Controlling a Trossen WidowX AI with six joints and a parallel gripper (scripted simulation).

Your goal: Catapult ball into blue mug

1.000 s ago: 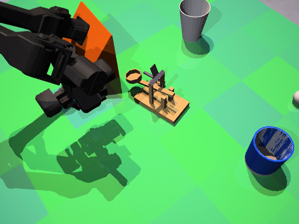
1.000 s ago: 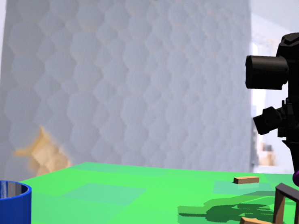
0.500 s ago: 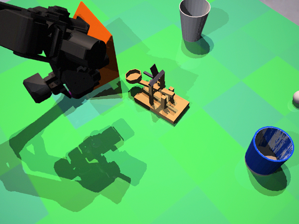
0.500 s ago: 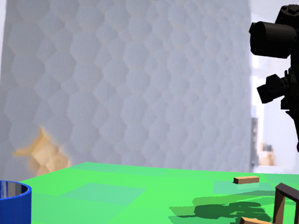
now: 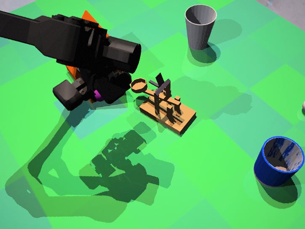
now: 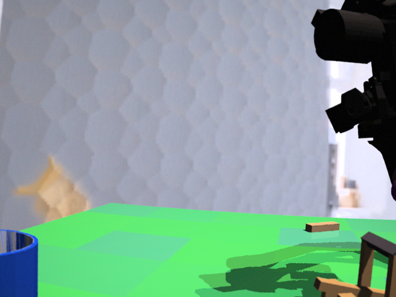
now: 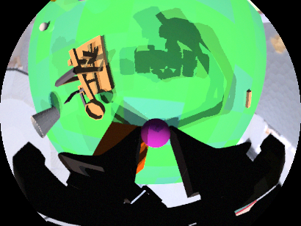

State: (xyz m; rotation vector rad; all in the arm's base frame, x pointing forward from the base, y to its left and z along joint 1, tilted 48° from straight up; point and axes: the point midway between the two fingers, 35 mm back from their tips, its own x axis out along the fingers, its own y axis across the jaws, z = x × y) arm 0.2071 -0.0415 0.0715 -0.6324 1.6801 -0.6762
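Right now my gripper tip is 15 cm to the right of the wooden catapult, 8 cm above it and 4 cm short of it. Also, from my gripper tip: purple ball 1 cm above; grey cup 41 cm to the left, 10 cm below, 6 cm behind; small wooden block 41 cm to the right, 12 cm below, 5 cm ahead.
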